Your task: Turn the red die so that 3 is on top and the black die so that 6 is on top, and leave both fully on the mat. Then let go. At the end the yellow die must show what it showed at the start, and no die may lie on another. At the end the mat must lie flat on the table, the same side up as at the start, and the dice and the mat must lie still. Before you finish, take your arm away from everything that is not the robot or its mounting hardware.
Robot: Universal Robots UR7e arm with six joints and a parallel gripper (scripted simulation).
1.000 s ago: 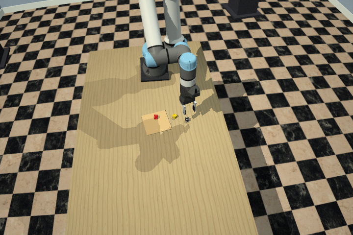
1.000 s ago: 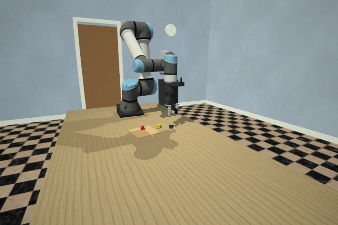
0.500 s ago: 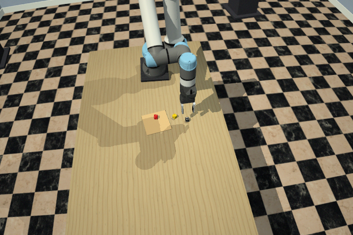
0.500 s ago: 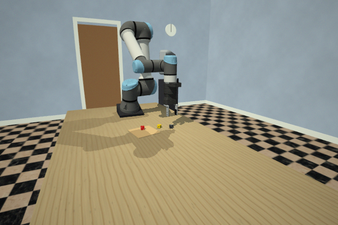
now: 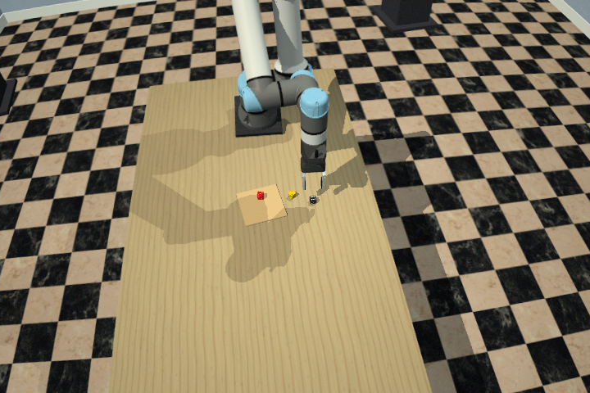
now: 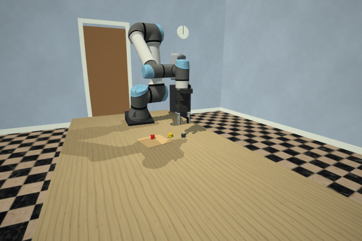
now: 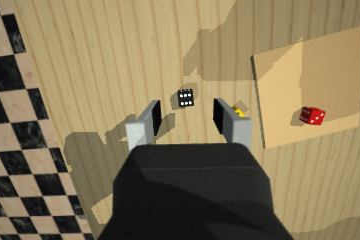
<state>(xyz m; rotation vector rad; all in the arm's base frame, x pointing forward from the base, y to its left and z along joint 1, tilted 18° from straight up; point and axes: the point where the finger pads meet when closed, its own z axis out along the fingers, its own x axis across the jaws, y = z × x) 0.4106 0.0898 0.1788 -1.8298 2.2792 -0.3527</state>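
Now: hand 90 mm above the black die. From my hand the other things lie so: red die: 160 mm to the right, 80 mm below, 70 mm behind; then yellow die: 90 mm below, 60 mm to the right, 50 mm behind; then tan mat: 170 mm to the right, 100 mm below, 40 mm behind.
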